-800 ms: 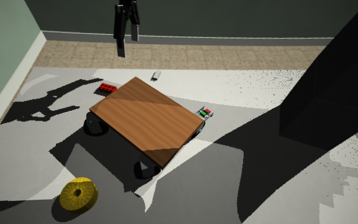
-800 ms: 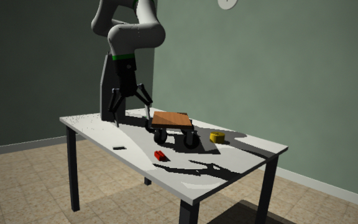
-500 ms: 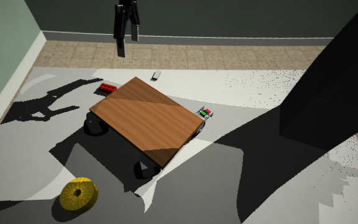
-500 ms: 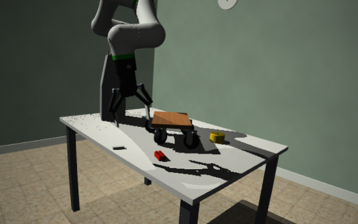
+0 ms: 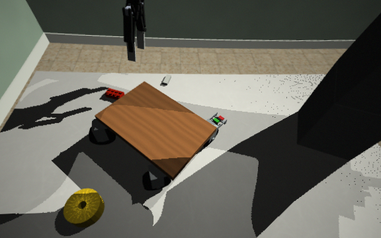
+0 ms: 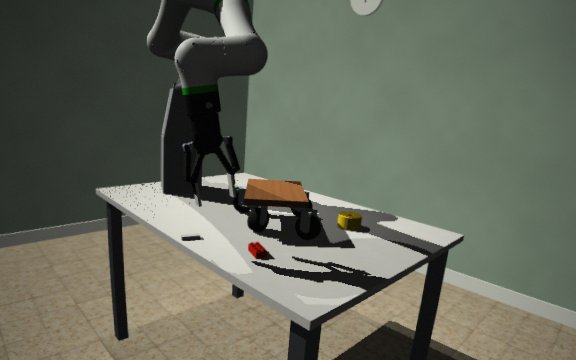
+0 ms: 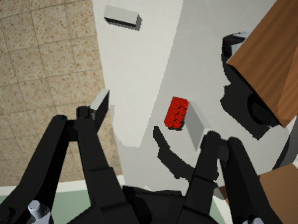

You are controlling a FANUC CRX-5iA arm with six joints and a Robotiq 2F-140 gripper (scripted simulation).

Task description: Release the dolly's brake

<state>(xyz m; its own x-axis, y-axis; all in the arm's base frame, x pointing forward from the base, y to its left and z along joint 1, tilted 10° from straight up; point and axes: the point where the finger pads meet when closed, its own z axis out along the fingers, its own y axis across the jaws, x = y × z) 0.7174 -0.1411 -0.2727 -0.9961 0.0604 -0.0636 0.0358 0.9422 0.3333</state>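
Now: the brake pedal 320 mm behind my hand, 220 mm to the left of it and 80 mm below it. Also, from my hand: yellow disc: 10 mm ahead, 520 mm to the left, 140 mm below; then red brick: 80 mm ahead, 100 mm to the left, 150 mm below; then white block: 100 mm behind, 30 mm to the right, 160 mm below.
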